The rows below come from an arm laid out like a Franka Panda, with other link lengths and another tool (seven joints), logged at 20 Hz.
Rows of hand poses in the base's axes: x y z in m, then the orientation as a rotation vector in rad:
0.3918, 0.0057, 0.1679, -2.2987, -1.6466, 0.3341
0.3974, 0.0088, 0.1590, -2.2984, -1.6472, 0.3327
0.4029, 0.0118, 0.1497, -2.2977, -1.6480, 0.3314
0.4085, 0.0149, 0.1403, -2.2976, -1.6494, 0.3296
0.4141, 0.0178, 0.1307, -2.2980, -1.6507, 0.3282
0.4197, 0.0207, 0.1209, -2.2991, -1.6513, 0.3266
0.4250, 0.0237, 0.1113, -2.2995, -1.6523, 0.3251
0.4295, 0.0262, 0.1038, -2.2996, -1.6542, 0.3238
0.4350, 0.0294, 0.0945, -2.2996, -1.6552, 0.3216
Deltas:
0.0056, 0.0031, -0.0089, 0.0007, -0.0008, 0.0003
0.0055, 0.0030, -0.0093, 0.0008, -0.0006, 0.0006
0.0056, 0.0031, -0.0094, 0.0005, -0.0014, 0.0007
0.0056, 0.0029, -0.0096, 0.0000, -0.0014, 0.0005
0.0056, 0.0029, -0.0098, -0.0002, -0.0016, -0.0002
0.0053, 0.0030, -0.0096, 0.0001, -0.0013, 0.0003
0.0045, 0.0025, -0.0075, -0.0001, -0.0015, 0.0010
0.0055, 0.0032, -0.0093, 0.0007, -0.0015, 0.0004

